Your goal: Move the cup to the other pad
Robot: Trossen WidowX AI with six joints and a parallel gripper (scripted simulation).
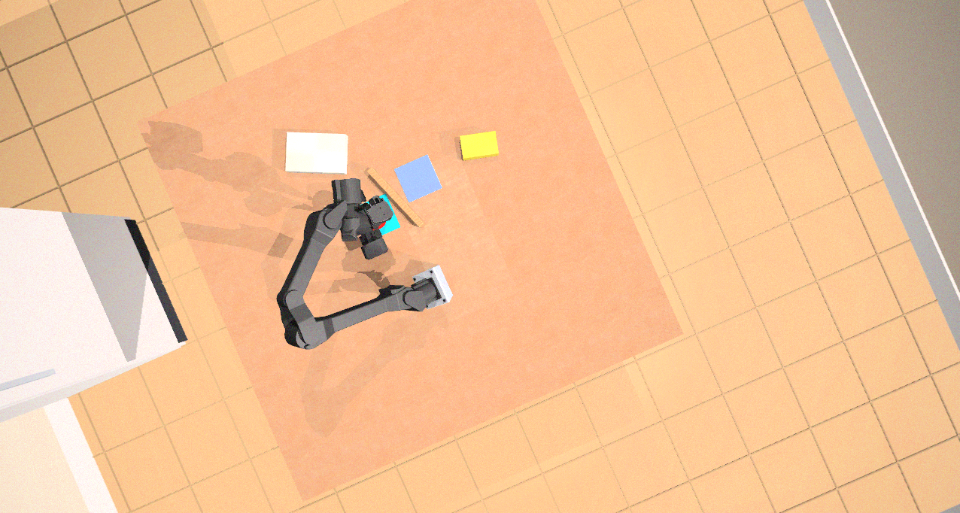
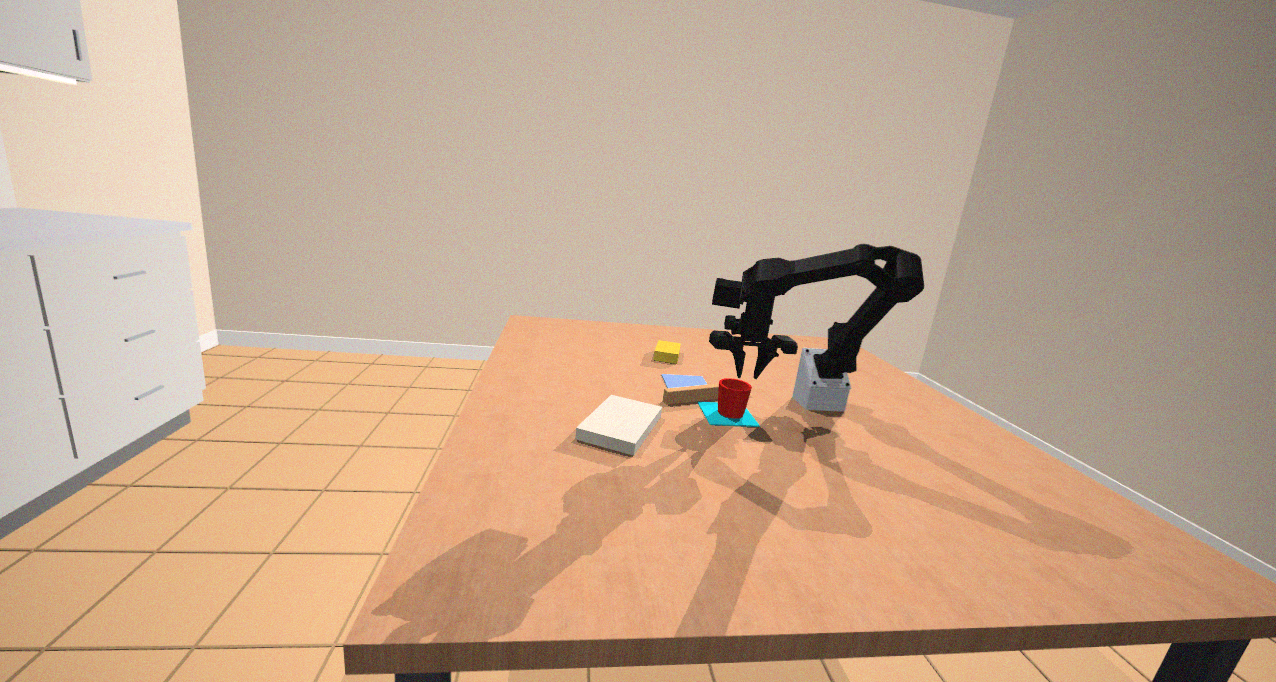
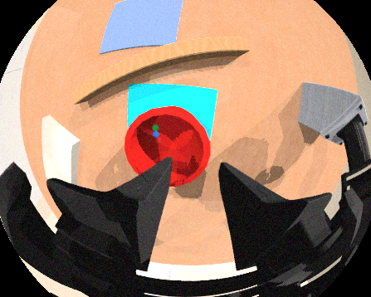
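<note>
The red cup is 50 mm below my gripper tip and 30 mm ahead of it. The rest, counted from my gripper tip: cyan pad (100 mm below, 30 mm ahead); then pale blue pad (170 mm to the right, 100 mm below, 80 mm ahead); then wooden bar (90 mm to the right, 80 mm below, 60 mm ahead).
</note>
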